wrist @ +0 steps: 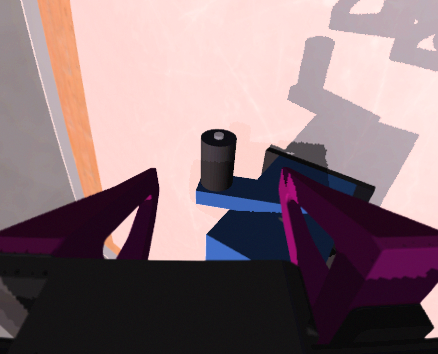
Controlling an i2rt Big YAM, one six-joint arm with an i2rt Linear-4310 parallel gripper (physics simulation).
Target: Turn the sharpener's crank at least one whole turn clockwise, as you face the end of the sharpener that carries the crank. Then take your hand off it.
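Frame: origin at the arm's base, x ahead, y left, z up, level; centimetres.
Seen in the pictures: gripper, fingertip midpoint: [219, 178].
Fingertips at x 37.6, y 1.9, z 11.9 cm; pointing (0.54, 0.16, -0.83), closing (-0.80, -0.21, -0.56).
Note:
A point is followed by its place in that frame.
The crank's dark cylindrical knob [217, 167] @[y 3.4, x 38.8, z 9.8 cm] stands upright on the left end of the blue crank arm [240, 201], near the middle of the wrist view. The blue sharpener body [265, 232] @[y 6.9, x 34.4, z 8.9 cm] shows below and to the right of the arm, partly hidden by the right finger and the gripper's dark housing. My gripper [219, 178] @[y 1.9, x 37.6, z 11.9 cm] is open, its two purple fingers wide apart. The knob shows between the fingers in the picture, with a gap on each side, and neither finger touches it. The right finger covers part of the crank arm.
A black-edged blue part [362, 191] @[y 6.3, x 29.5, z -0.6 cm] shows behind the right finger. The pale table top [150, 100] @[y 10.6, x 55.5, z -1.4 cm] has an orange wooden edge [70, 90] on the left, with grey floor [25, 125] beyond it. Grey shadows of the arm and sharpener fall on the table at the right.

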